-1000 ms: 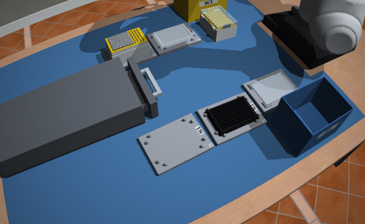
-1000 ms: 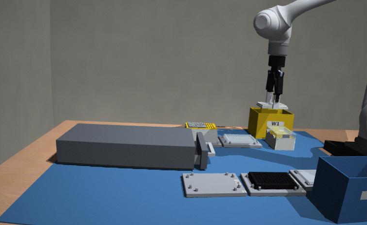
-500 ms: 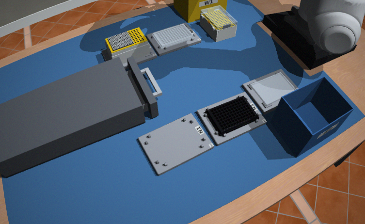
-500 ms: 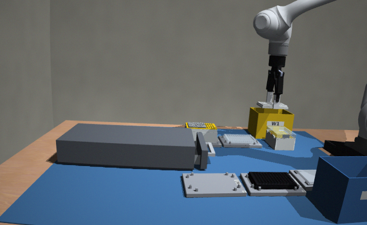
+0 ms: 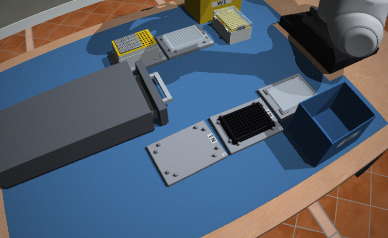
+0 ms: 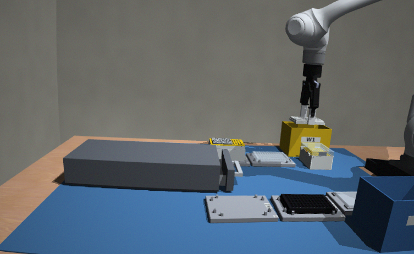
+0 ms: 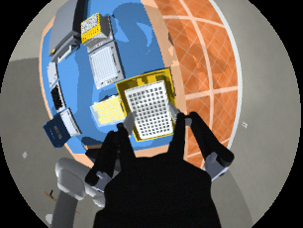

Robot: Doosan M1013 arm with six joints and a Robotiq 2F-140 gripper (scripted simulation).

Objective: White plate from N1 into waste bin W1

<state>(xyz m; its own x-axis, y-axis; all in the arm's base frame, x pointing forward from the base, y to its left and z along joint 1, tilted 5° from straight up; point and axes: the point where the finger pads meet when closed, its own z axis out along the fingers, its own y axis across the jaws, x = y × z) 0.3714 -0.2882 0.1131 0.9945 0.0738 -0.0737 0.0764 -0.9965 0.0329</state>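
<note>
Right now the yellow bin W1 is 12 cm below my hand. The rest, counted from my hand: white plate (2 cm below); then black plate (52 cm to the left, 14 cm below, 14 cm ahead); then tip box (34 cm ahead, 15 cm to the left, 10 cm below).
</note>
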